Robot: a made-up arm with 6 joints. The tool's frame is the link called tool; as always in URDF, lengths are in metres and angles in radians. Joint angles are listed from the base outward.
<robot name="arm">
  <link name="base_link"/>
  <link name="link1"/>
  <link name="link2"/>
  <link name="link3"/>
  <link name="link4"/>
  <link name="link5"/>
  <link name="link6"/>
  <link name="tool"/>
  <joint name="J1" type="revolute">
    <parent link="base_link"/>
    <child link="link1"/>
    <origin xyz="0.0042 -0.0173 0.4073" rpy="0 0 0"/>
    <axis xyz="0 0 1"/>
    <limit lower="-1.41" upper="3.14"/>
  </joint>
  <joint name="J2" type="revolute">
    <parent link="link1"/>
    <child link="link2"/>
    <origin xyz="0.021 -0.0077 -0.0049" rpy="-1.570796 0 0"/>
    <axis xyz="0 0 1"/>
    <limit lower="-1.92" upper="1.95"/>
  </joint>
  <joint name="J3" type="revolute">
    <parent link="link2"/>
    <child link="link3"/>
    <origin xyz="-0.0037 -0.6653 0.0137" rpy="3.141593 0 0"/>
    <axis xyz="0 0 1"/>
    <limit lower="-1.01" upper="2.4"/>
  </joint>
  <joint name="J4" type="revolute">
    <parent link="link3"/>
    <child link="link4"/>
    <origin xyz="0.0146 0.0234 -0.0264" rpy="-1.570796 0 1.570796"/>
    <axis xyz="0 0 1"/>
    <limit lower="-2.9" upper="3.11"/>
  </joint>
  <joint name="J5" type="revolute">
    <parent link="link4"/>
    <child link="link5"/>
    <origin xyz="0.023 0.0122 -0.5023" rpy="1.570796 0 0"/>
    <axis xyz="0 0 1"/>
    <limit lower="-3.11" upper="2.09"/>
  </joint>
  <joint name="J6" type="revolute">
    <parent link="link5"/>
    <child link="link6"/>
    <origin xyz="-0.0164 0.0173 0.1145" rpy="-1.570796 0 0"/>
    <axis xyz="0 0 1"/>
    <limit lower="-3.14" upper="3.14"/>
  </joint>
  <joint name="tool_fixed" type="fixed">
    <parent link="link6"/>
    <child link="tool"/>
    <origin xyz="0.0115 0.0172 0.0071" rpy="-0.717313 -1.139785 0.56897"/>
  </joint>
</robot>
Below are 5 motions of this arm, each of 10 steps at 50 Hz.
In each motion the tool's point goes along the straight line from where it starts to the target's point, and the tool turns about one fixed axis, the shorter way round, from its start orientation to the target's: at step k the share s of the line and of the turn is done. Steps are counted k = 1, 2, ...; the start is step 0. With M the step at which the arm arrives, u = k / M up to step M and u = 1 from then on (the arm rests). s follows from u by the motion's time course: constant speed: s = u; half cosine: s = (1 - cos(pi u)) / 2; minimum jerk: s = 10 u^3 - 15 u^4 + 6 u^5.
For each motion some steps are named. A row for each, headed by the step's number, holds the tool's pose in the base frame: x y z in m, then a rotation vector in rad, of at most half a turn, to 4 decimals.
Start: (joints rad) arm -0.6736 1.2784 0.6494 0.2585 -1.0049 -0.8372
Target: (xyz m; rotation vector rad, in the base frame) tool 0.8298 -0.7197 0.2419 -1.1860 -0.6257 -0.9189
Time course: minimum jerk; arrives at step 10
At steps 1, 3, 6, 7, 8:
1: 0.8485 -0.7574 0.3734 -1.2562 -0.7418 -0.9374
3: 0.8456 -0.7515 0.3529 -1.2454 -0.7236 -0.9347
6: 0.8358 -0.7318 0.2840 -1.2087 -0.6627 -0.9251
7: 0.8329 -0.7259 0.2635 -1.1977 -0.6447 -0.9221
8: 0.8309 -0.7219 0.2496 -1.1901 -0.6324 -0.9200

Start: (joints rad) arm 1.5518 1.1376 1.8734 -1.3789 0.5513 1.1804
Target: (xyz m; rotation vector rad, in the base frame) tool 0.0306 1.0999 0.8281 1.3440 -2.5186 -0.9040
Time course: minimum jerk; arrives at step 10
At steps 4, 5, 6, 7, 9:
4: 0.0060 1.0502 0.9327 1.3247 -2.4666 -1.1400
5: 0.0126 1.0635 0.9047 1.3307 -2.4821 -1.0771
6: 0.0192 1.0768 0.8767 1.3361 -2.4965 -1.0140
7: 0.0247 1.0880 0.8531 1.3402 -2.5077 -0.9606
9: 0.0303 1.0993 0.8294 1.3438 -2.5180 -0.9070

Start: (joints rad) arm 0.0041 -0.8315 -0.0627 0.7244 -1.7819 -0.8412
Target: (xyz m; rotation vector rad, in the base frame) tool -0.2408 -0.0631 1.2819 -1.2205 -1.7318 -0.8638
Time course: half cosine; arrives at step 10
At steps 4, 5, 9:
4: -0.1989 -0.0412 1.2954 -1.3510 -1.6621 -0.8607
5: -0.2088 -0.0464 1.2922 -1.3204 -1.6790 -0.8616
9: -0.2392 -0.0623 1.2824 -1.2254 -1.7293 -0.8637

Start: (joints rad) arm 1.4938 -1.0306 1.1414 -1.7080 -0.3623 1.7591
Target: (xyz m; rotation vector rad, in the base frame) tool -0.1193 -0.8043 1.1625 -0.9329 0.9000 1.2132
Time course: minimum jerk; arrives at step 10
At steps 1, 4, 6, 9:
1: -0.1015 -0.7780 1.1778 -0.9939 0.9425 1.2094
4: -0.1071 -0.7862 1.1730 -0.9749 0.9293 1.2107
6: -0.1136 -0.7959 1.1674 -0.9524 0.9136 1.2121
9: -0.1191 -0.8041 1.1626 -0.9334 0.9004 1.2132

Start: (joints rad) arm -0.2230 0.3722 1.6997 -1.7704 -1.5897 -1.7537
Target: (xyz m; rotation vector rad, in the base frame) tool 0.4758 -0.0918 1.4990 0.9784 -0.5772 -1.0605
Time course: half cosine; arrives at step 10
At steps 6, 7, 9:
6: 0.4757 -0.0998 1.4993 0.9374 -0.5884 -1.0566
7: 0.4757 -0.0966 1.4992 0.9539 -0.5839 -1.0582
9: 0.4758 -0.0924 1.4990 0.9755 -0.5780 -1.0602

